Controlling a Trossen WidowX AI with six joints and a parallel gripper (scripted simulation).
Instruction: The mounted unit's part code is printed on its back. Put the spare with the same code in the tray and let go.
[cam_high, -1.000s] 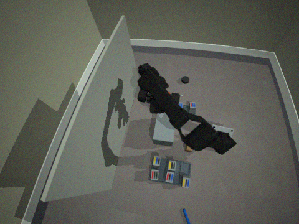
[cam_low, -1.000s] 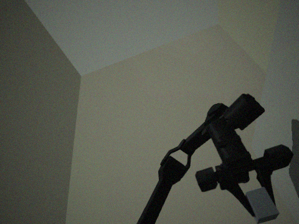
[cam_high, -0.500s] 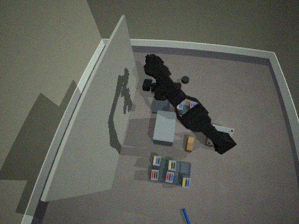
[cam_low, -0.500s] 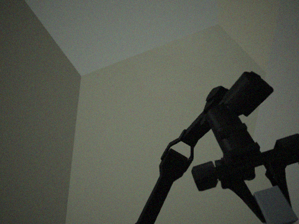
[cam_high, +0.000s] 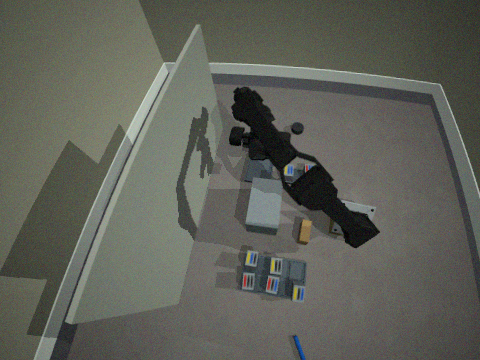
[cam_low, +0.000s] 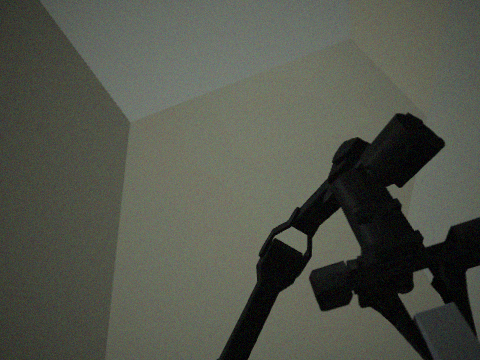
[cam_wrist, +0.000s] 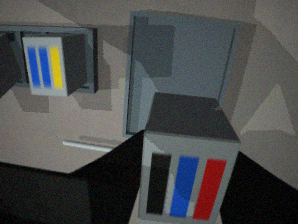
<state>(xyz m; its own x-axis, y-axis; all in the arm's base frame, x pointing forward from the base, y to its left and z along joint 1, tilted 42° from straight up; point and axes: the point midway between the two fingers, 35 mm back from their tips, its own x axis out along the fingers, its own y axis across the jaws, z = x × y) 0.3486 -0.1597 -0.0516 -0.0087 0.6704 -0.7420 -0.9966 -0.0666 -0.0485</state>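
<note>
Right now my gripper tip is 100 mm above the grey tray. From my gripper tip the other things lie so: tan block 200 mm behind, 210 mm to the left, 80 mm below; then black puck 110 mm behind, 220 mm to the right, 100 mm below; then grey box 60 mm behind, 170 mm to the left, 60 mm below.
</note>
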